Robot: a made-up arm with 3 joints.
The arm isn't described. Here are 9 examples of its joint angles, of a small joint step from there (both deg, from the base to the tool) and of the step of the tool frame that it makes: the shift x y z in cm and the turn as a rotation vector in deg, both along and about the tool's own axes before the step.
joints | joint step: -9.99 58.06 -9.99 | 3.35 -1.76 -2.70
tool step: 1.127 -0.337 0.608 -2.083 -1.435 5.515
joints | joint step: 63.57 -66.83 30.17 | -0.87 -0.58 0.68
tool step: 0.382 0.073 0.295 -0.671 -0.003 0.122
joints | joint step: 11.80 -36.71 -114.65 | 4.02 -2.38 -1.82
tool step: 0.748 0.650 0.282 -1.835 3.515 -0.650
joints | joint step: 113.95 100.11 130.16 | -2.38 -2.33 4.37
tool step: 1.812 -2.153 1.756 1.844 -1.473 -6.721
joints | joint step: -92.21 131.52 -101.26 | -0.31 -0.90 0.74
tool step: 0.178 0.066 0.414 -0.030 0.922 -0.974
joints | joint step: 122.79 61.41 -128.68 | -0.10 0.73 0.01
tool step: 0.097 0.009 -0.438 -0.419 -0.599 -0.098
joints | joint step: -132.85 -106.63 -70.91 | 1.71 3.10 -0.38
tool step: 0.351 0.815 -1.283 1.425 -2.788 -1.271
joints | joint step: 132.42 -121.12 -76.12 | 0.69 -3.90 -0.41
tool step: -0.077 0.256 1.941 -0.556 3.878 -0.168
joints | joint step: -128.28 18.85 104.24 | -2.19 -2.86 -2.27
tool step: -0.103 -0.512 2.135 -1.387 -3.259 1.614
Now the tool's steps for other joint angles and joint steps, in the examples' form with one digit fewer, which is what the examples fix.
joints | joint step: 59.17 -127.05 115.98 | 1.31 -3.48 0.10
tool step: 0.33 -0.59 2.67 0.79 -3.49 -1.12
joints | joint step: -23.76 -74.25 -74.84 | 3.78 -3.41 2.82
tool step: 0.99 1.16 1.28 -1.85 3.01 -6.49
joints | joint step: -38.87 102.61 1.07 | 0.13 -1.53 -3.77
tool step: -0.53 0.27 0.68 -1.53 0.05 3.90
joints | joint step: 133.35 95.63 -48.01 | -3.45 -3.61 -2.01
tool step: -1.03 1.96 1.47 -2.54 2.57 -1.43
